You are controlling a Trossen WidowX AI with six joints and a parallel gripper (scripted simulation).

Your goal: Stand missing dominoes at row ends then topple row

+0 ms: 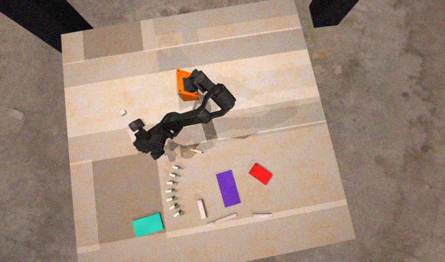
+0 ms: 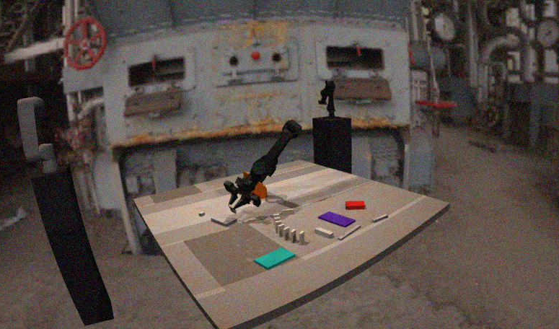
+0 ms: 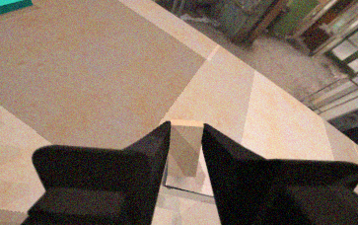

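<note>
Right now my gripper tip is 8 cm above the grey slab, 6 cm past it and 2 cm to the left of it. Round my gripper tip: teal tile 37 cm ahead, 8 cm below, 1 cm to the right; then purple tile 39 cm to the left, 25 cm ahead, 8 cm below; then small cube 19 cm behind, 9 cm to the right, 8 cm below.
</note>
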